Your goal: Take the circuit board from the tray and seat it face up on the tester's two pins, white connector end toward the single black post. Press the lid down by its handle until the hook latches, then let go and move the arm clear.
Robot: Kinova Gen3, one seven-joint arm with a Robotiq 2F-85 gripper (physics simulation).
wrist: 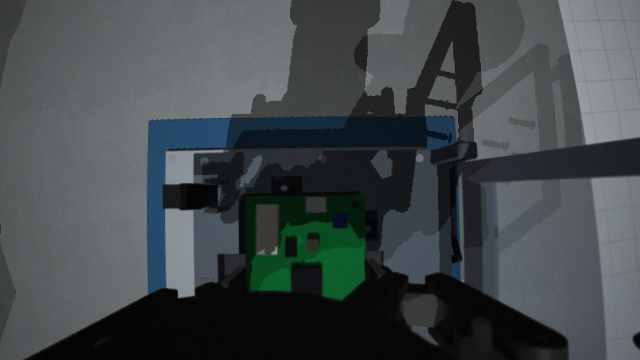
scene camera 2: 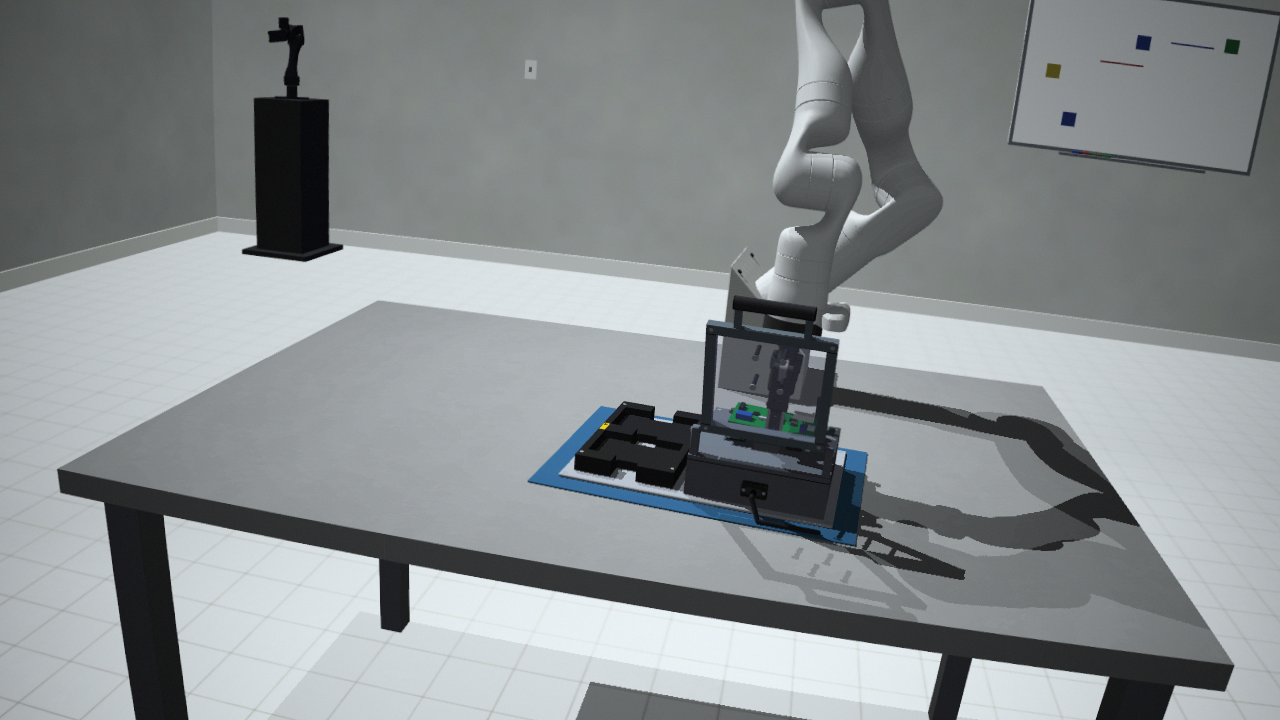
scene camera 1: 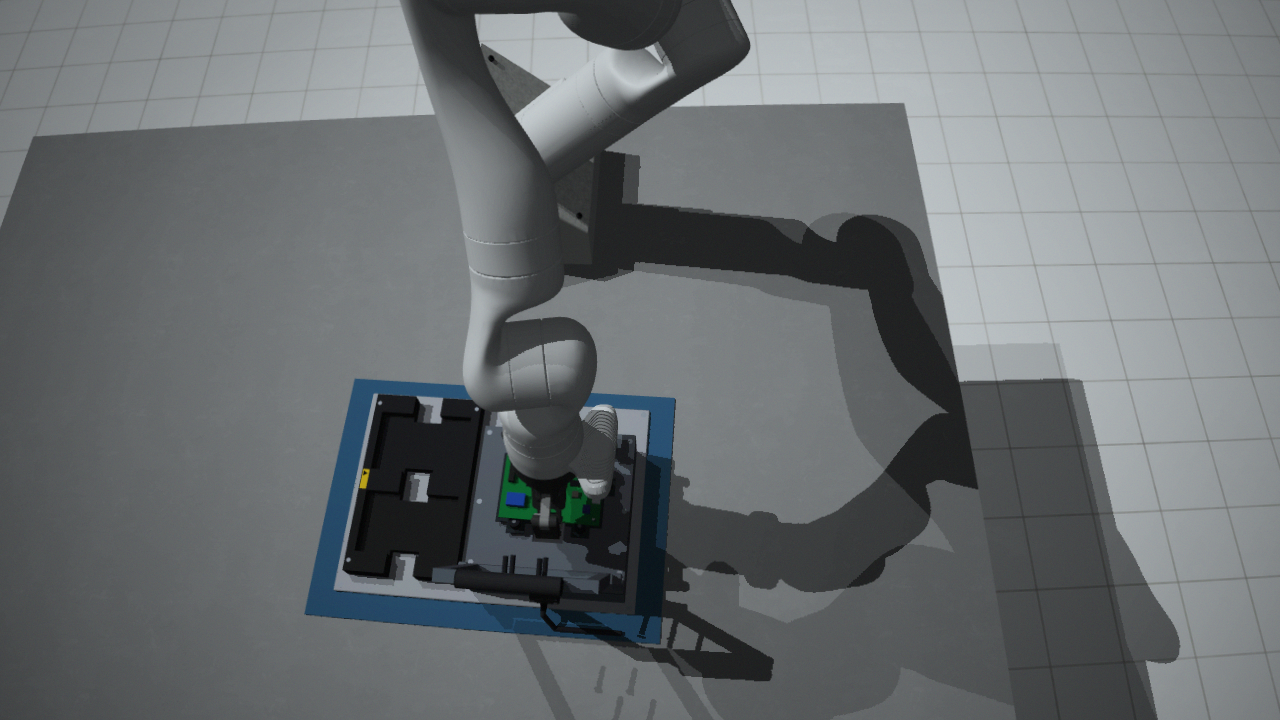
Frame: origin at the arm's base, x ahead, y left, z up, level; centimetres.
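Seen in the pictures: gripper, fingertip midpoint: (wrist: 307, 278) (scene camera 2: 774, 427) (scene camera 1: 555, 492).
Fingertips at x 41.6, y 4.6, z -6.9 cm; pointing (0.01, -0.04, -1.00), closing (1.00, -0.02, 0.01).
Observation:
Offsets run from my fingertips to a thing's top centre. "pt": to the spot under its first point. Level surfaces: height alone.
My gripper (scene camera 1: 547, 488) (scene camera 2: 776, 419) (wrist: 307, 278) points down, shut on the green circuit board @[dy -0.2, dx +0.0, dz +1.9 cm] (scene camera 1: 508, 514) (scene camera 2: 739, 420) (wrist: 345, 250). The board is level, face up, low over or on the tester (scene camera 1: 483, 537) (scene camera 2: 716, 483) (wrist: 215, 235). A long white connector @[dy +3.5, dx -2.0, dz +1.8 cm] (wrist: 267, 227) lies along its left edge in the wrist view, on the hook's side. Black posts (wrist: 286, 186) (wrist: 371, 225) stand at its edges; I cannot tell which is the single one. The pins and any contact with them are hidden. The clear lid (scene camera 2: 709, 380) (wrist: 550, 163) stands open, its black handle @[dy -1.2, dx +14.2, dz +20.1 cm] (scene camera 1: 507, 583) (scene camera 2: 774, 309) on top.
The black tray (scene camera 1: 447, 447) (scene camera 2: 657, 470) beside the tester holds no board. A black hook @[dy +5.7, dx -6.6, dz +3.2 cm] (wrist: 190, 196) stands opposite the lid. A blue mat @[dz -7.3 cm] (scene camera 1: 331, 582) (scene camera 2: 554, 470) (wrist: 200, 133) lies underneath. A black cable @[pt dy +3.0, dx +13.8, dz -6.6 cm] (scene camera 1: 581, 629) (scene camera 2: 756, 512) leaves the tester's lid side.

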